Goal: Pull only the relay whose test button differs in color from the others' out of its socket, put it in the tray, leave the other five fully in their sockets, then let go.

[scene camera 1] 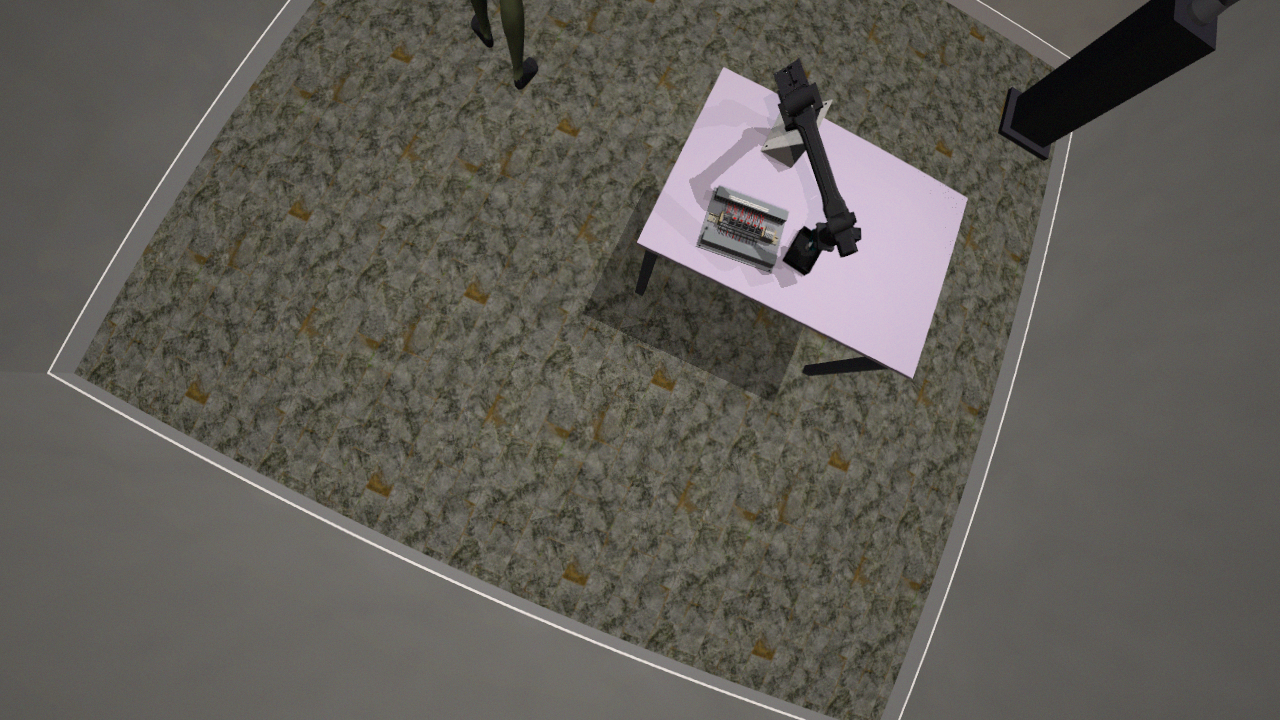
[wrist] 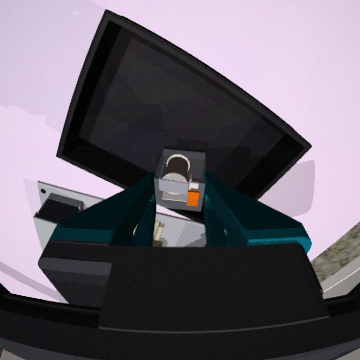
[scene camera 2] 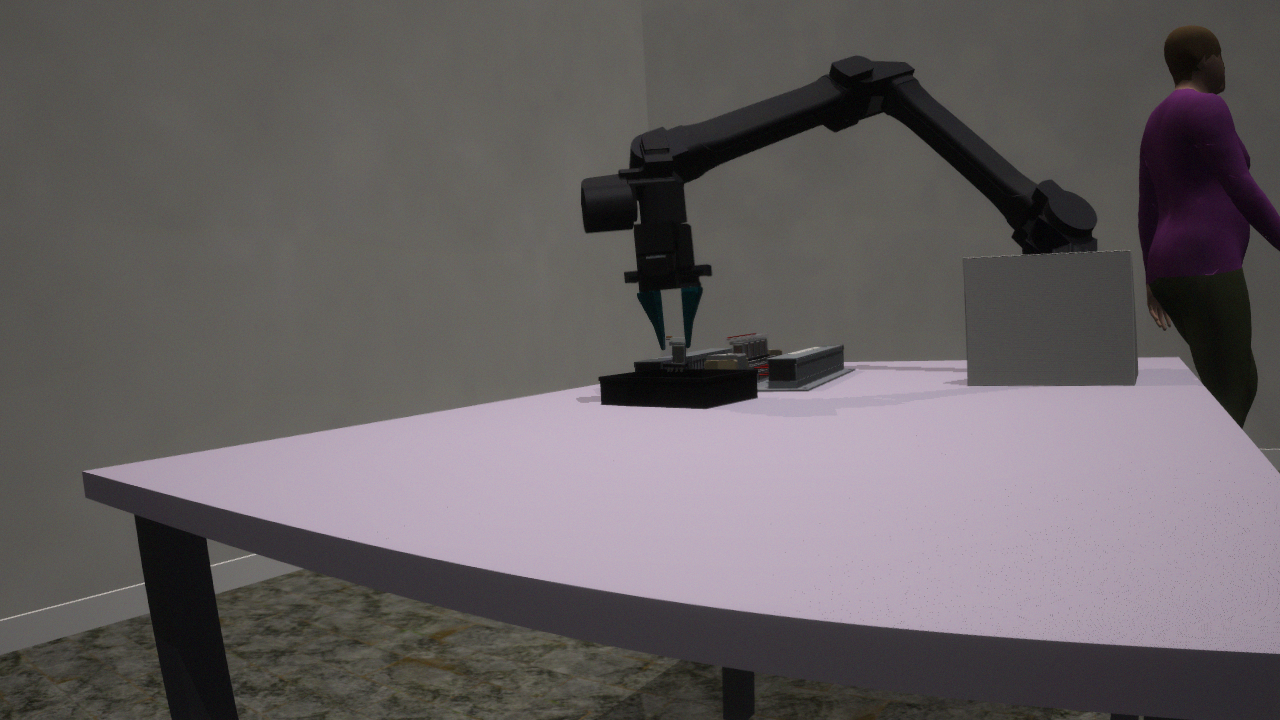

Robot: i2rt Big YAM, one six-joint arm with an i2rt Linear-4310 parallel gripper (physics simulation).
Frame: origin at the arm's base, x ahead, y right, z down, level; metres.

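Seen in the pictures: gripper, fingertip midpoint: point(scene camera 1: 810, 246) point(wrist: 179, 179) point(scene camera 2: 675, 348); arm's base, origin of the base link: point(scene camera 2: 1068, 304).
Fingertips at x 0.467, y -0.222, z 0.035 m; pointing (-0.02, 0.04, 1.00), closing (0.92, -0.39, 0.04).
Offsets run from my fingertips to a thing's top centre. "*": to the spot under its first point. Level surfaces: height alone.
The clear-cased relay @(dx +0.001, dy +0.000, dz -0.016 m) point(scene camera 2: 677, 355) point(wrist: 176, 172) has an orange test button and is upright between the teal fingers. My gripper point(scene camera 2: 675, 345) point(wrist: 179, 179) is shut on it. The relay is low over the near side of the black tray @(dx -0.003, dy -0.004, dz +0.030 m) point(scene camera 1: 804, 254) point(scene camera 2: 677, 392) point(wrist: 165, 95), its pins close to rim height. Whether they touch the tray is hidden. The other relays point(scene camera 1: 742, 217) point(scene camera 2: 750, 346) stand in a row on the grey panel beside the tray; their button colors are too small to tell.
The grey panel @(* dx +0.053, dy +0.113, dz +0.062 m) point(wrist: 185, 231) carries raised grey ducts @(dx -0.074, dy +0.268, dz +0.022 m) point(scene camera 2: 810, 365) and red wires close to the tray. The arm's grey base block point(scene camera 2: 1049, 317) stands on the pink table @(dz +0.065 m) point(scene camera 1: 895, 286) point(scene camera 2: 716, 501). A person point(scene camera 2: 1194, 197) stands beyond the table.
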